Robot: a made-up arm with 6 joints.
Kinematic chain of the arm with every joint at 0, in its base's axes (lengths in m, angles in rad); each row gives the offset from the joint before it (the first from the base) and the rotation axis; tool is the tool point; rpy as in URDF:
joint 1: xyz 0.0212 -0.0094 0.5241 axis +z
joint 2: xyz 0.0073 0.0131 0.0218 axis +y
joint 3: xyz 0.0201 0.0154 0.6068 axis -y
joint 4: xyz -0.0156 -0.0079 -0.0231 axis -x
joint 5: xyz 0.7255 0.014 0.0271 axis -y
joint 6: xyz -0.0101 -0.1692 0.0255 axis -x
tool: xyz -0.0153 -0.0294 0.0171 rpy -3.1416 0 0
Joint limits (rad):
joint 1: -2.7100..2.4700
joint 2: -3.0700..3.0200
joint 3: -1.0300..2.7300
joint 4: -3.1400..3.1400
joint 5: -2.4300..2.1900
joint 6: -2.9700..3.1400
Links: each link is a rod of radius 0.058 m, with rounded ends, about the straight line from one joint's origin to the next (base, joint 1, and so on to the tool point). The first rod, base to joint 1, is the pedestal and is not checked.
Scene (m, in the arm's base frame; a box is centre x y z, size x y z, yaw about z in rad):
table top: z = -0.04
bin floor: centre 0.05 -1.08 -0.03 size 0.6 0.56 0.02 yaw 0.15
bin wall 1: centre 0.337 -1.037 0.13 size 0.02 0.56 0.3 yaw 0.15
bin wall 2: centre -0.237 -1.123 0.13 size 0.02 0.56 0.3 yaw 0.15
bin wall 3: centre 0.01 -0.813 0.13 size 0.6 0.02 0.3 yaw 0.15
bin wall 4: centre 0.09 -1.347 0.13 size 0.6 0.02 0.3 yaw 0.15
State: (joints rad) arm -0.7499 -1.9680 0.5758 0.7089 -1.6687 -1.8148
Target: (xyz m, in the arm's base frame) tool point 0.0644 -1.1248 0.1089
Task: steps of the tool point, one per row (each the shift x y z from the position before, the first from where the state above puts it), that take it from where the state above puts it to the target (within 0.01 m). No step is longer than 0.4 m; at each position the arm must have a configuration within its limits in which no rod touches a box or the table.
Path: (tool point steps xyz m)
1: -0.2272 -0.2735 -0.0175
2: -0.1274 -0.3437 -0.0188
3: -0.0069 -0.3730 -0.0191
4: 0.1171 -0.3568 -0.0194
5: 0.2272 -0.2966 -0.0192
6: 0.3076 -0.2009 -0.0183
7: 0.3471 -0.0839 -0.0171
8: 0.3409 0.0374 -0.0155
9: -0.0006 -0.0175 -0.1823
10: 0.0006 0.0175 -0.1877

